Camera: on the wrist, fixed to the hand. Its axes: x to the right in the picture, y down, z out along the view.
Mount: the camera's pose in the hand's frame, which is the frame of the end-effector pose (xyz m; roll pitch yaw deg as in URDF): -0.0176 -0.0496 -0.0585 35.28 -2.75 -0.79
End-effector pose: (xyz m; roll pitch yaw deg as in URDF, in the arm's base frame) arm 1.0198 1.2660 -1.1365 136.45 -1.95 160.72
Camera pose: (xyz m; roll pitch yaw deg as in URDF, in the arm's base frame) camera 1.0115 1.1881 -1.1289 171.73 0.59 159.40
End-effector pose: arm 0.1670 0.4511 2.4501 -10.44 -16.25 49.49
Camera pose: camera 0.2100 0.4100 2.3986 24.91 -19.10 49.20
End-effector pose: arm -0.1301 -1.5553 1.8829 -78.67 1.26 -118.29
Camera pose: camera -0.1812 -1.5087 1.9204 -43.38 -0.06 -115.75
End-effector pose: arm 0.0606 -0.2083 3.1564 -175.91 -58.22 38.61
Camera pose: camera -0.0160 -0.2115 3.1740 -142.10 -55.52 40.35
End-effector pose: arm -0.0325 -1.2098 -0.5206 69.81 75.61 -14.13
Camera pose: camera -0.0902 -1.1563 -0.5201 94.24 75.13 -25.32
